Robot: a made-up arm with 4 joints.
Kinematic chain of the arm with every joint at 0, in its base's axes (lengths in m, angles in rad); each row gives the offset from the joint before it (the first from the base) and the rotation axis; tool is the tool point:
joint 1: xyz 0 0 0.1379 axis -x
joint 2: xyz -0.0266 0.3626 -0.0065 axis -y
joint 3: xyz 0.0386 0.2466 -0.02 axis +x
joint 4: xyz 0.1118 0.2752 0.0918 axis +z
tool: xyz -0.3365 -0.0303 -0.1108
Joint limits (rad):
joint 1: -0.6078..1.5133
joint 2: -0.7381..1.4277
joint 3: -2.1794..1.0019
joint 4: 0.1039..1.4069
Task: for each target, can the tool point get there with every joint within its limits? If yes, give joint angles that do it. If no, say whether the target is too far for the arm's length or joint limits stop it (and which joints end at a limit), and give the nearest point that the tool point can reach.
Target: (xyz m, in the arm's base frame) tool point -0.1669 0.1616 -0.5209
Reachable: yes | joints 1.3131 -0.4354 -0.3311 0.5279
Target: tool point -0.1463 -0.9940 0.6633
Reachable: no: joint limits stop it (at a limit: joint 1, joint 3, joint 4) | nearest point -0.0585 -0.2333 -0.3498 | short by 1.270 m
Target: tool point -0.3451 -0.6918 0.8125
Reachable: no: joint limits stop it (at a limit: joint 1, joint 2, joint 4) | nearest point -0.0216 0.3863 0.5522 | short by 1.155 m
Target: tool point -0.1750 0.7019 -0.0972
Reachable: yes | joints 0.2221 0.6692 0.5673 0.3257
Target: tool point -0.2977 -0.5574 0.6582
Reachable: no: joint limits stop it (at a limit: joint 1, joint 2, joint 4) | nearest point -0.0181 0.3850 0.5506 | short by 0.989 m
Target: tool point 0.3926 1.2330 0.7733
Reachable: no: too far | nearest point 0.0678 0.7680 0.4247 | short by 0.666 m
